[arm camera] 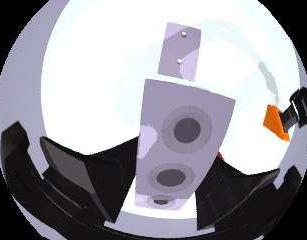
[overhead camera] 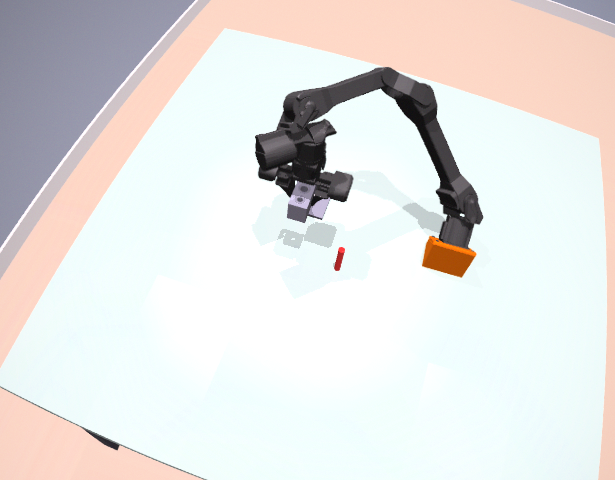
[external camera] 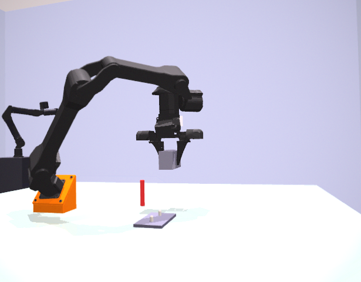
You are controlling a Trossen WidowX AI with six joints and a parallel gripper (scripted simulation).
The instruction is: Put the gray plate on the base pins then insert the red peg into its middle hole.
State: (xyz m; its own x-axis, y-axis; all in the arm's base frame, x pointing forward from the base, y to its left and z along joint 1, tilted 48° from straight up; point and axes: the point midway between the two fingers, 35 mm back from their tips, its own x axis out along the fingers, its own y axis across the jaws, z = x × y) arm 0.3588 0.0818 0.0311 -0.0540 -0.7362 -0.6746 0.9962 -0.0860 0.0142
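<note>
Now: the base 1 cm behind my gripper tip, 12 cm to the right of it and 12 cm below it. The rest, counted from my gripper tip: red peg (10 cm behind, 6 cm to the left, 9 cm below); then gray plate (3 cm above).
</note>
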